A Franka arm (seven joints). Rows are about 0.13 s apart.
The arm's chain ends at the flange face. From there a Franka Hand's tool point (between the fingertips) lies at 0.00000 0.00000 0.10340 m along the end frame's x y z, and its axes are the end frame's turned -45 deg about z.
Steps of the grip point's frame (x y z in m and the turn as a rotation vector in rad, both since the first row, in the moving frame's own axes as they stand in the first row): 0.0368 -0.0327 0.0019 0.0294 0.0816 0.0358; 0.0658 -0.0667 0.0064 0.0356 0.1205 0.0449; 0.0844 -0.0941 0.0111 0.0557 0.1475 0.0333; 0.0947 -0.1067 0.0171 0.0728 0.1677 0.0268; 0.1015 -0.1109 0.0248 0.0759 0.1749 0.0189
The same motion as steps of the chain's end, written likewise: -0.0011 -0.0411 0.0023 0.0785 0.0369 0.0358; -0.0071 -0.0825 0.0072 0.1104 0.0600 0.0449; -0.0138 -0.1115 0.0124 0.1437 0.0649 0.0333; -0.0156 -0.1250 0.0188 0.1701 0.0671 0.0268; -0.0140 -0.1320 0.0267 0.1773 0.0700 0.0189
